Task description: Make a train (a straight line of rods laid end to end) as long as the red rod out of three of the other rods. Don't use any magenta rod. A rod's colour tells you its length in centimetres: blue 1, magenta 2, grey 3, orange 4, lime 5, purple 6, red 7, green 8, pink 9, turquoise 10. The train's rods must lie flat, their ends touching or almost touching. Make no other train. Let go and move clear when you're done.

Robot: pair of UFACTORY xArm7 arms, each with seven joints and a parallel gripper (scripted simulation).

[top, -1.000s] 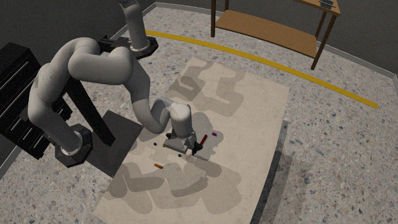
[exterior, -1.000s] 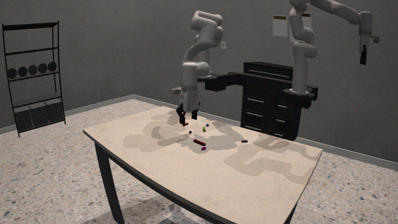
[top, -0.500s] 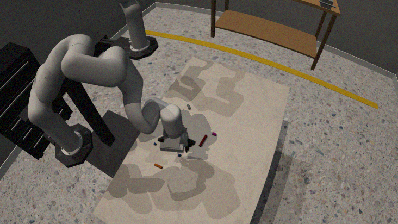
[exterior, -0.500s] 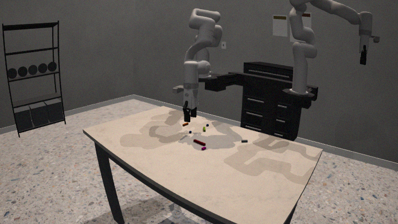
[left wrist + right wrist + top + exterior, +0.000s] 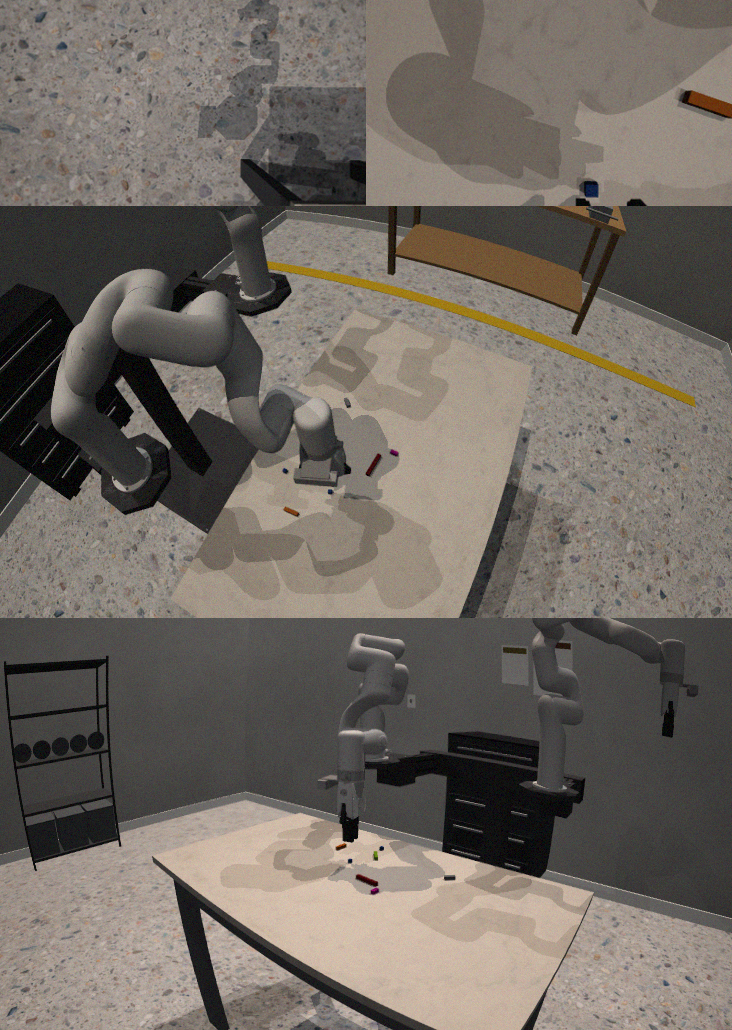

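Note:
My right gripper is now 8 cm past the lime rod, 4 cm to the right of it and 8 cm above it. From my right hand the other things lie so: red rod 8 cm ahead, 11 cm to the left, 8 cm below; magenta rod 12 cm ahead, 17 cm to the left, 8 cm below; orange rod 8 cm behind, 9 cm to the right, 8 cm below.

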